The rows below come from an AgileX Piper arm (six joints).
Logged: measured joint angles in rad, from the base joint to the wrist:
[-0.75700 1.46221 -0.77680 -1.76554 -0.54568 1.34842]
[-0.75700 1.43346 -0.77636 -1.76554 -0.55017 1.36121]
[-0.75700 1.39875 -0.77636 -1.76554 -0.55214 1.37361]
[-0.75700 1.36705 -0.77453 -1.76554 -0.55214 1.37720]
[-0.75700 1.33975 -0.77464 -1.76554 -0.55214 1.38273]
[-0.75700 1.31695 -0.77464 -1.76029 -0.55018 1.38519]
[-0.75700 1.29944 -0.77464 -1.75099 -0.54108 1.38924]
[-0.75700 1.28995 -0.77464 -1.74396 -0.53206 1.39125]
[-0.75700 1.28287 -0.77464 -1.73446 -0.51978 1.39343]
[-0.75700 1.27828 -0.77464 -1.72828 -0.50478 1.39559]
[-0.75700 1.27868 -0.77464 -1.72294 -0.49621 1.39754]
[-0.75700 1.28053 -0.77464 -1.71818 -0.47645 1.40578]
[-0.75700 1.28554 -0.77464 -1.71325 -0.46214 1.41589]
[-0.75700 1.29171 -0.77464 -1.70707 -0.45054 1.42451]
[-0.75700 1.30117 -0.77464 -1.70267 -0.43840 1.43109]
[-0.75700 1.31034 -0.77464 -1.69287 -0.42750 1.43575]
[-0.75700 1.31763 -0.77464 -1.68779 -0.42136 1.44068]
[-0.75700 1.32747 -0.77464 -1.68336 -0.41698 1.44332]
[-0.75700 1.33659 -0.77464 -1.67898 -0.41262 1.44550]
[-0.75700 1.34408 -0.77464 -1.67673 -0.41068 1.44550]
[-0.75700 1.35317 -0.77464 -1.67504 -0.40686 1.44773]
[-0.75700 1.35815 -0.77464 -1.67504 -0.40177 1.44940]
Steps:
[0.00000 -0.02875 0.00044 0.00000 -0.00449 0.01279]
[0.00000 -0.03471 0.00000 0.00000 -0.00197 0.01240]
[0.00000 -0.03170 0.00183 0.00000 0.00000 0.00359]
[0.00000 -0.02730 -0.00011 0.00000 0.00000 0.00553]
[0.00000 -0.02280 0.00000 0.00525 0.00196 0.00246]
[0.00000 -0.01751 0.00000 0.00930 0.00910 0.00405]
[0.00000 -0.00949 0.00000 0.00703 0.00902 0.00201]
[0.00000 -0.00708 0.00000 0.00950 0.01228 0.00218]
[0.00000 -0.00459 0.00000 0.00618 0.01500 0.00216]
[0.00000 0.00040 0.00000 0.00534 0.00857 0.00195]
[0.00000 0.00185 0.00000 0.00476 0.01976 0.00824]
[0.00000 0.00501 0.00000 0.00493 0.01431 0.01011]
[0.00000 0.00617 0.00000 0.00618 0.01160 0.00862]
[0.00000 0.00946 0.00000 0.00440 0.01214 0.00658]
[0.00000 0.00917 0.00000 0.00980 0.01090 0.00466]
[0.00000 0.00729 0.00000 0.00508 0.00614 0.00493]
[0.00000 0.00984 0.00000 0.00443 0.00438 0.00264]
[0.00000 0.00912 0.00000 0.00438 0.00436 0.00218]
[0.00000 0.00749 0.00000 0.00225 0.00194 0.00000]
[0.00000 0.00909 0.00000 0.00169 0.00382 0.00223]
[0.00000 0.00498 0.00000 0.00000 0.00509 0.00167]

